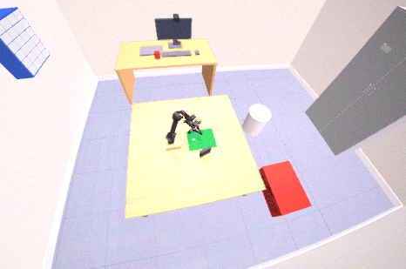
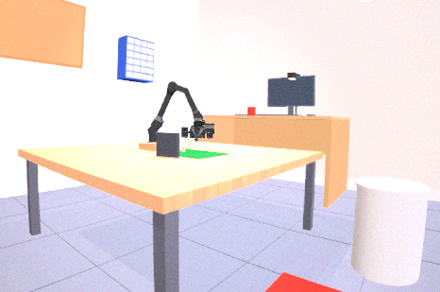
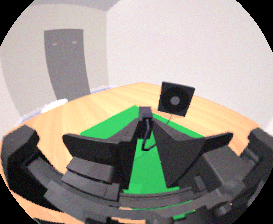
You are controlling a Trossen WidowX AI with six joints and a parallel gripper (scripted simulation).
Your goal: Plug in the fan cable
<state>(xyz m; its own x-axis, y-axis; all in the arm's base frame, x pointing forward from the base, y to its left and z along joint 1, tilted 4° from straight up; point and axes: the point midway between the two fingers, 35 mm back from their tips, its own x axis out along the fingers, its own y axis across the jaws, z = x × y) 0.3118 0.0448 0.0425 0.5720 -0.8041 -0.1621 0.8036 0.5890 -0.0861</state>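
Now: the green board 11 cm below my gripper tip and 3 cm to the right of it. Also, from my gripper tip: small dark plug (1 cm below); dark fan (21 cm to the right, 3 cm below, 1 cm behind).
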